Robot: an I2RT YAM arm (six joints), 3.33 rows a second.
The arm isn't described. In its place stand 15 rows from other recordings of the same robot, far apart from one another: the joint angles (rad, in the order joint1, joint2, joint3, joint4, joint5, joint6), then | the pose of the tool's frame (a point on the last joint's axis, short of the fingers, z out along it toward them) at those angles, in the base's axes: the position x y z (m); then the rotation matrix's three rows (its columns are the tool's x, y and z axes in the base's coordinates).
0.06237 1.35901 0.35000 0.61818 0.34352 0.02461 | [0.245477, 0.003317, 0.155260], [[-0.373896, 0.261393, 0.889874], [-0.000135, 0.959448, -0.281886], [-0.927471, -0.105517, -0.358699]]
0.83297 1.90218 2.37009 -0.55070 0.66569 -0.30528 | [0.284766, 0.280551, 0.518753], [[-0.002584, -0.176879, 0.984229], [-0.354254, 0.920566, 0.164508], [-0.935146, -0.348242, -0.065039]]
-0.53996 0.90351 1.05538 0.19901 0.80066 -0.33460 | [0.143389, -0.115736, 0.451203], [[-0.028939, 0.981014, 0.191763], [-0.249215, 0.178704, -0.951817], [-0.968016, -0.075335, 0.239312]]
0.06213 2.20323 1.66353 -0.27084 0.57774 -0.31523 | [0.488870, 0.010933, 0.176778], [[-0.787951, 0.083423, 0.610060], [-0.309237, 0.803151, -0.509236], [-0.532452, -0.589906, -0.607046]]
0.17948 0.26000 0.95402 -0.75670 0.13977 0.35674 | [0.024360, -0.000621, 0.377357], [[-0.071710, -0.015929, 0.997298], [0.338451, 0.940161, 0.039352], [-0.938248, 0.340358, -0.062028]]
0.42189 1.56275 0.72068 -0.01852 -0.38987 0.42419 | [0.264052, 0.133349, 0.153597], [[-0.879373, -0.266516, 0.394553], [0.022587, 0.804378, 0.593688], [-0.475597, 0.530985, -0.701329]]
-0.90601 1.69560 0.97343 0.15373 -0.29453 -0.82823 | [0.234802, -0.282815, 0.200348], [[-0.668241, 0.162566, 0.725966], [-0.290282, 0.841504, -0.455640], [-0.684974, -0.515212, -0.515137]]
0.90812 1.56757 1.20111 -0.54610 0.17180 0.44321 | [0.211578, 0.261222, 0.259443], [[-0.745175, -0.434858, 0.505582], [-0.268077, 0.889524, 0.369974], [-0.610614, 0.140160, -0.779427]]
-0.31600 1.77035 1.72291 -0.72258 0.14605 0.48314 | [0.376979, -0.128706, 0.344542], [[-0.396979, 0.667596, 0.629860], [0.613354, 0.703478, -0.359049], [-0.682792, 0.243792, -0.688738]]
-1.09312 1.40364 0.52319 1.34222 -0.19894 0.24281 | [0.133059, -0.241735, 0.271646], [[0.388562, 0.716816, 0.578960], [-0.237928, 0.685078, -0.688519], [-0.890174, 0.129782, 0.436746]]
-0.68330 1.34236 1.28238 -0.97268 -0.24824 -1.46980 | [0.210242, -0.159886, 0.322677], [[-0.578862, -0.610637, 0.540408], [-0.772333, 0.623169, -0.123136], [-0.261574, -0.488654, -0.832344]]
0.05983 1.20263 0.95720 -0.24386 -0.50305 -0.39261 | [0.268558, 0.033281, 0.309045], [[-0.250900, -0.620354, 0.743108], [-0.350833, 0.773747, 0.527477], [-0.902200, -0.128363, -0.411774]]
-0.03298 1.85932 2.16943 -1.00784 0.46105 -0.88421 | [0.390523, -0.028731, 0.430464], [[-0.693415, -0.261922, 0.671247], [-0.670159, 0.576663, -0.467277], [-0.264693, -0.773859, -0.575396]]
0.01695 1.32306 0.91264 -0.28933 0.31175 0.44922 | [0.286532, -0.006064, 0.257226], [[-0.485169, 0.476440, 0.733223], [0.405166, 0.865566, -0.294340], [-0.774888, 0.154272, -0.612983]]
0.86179 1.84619 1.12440 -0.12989 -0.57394 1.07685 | [0.235196, 0.303872, 0.172543], [[-0.998475, 0.018722, -0.051941], [-0.028356, 0.633329, 0.773363], [0.047374, 0.773657, -0.631832]]
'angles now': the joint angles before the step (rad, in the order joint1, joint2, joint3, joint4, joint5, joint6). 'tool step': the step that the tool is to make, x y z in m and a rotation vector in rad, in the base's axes. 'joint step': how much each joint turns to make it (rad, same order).
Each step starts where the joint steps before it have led.
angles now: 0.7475 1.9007 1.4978 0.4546 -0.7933 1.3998
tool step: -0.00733 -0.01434 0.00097 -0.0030 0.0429 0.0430
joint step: -0.0158 -0.0536 -0.0656 0.0102 -0.0574 0.0435
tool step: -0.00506 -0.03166 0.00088 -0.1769 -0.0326 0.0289
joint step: -0.0526 -0.0947 -0.0037 -0.3806 -0.0666 -0.2571
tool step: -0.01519 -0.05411 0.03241 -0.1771 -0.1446 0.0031
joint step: -0.0888 -0.1297 0.0923 -0.5337 0.0036 -0.4055
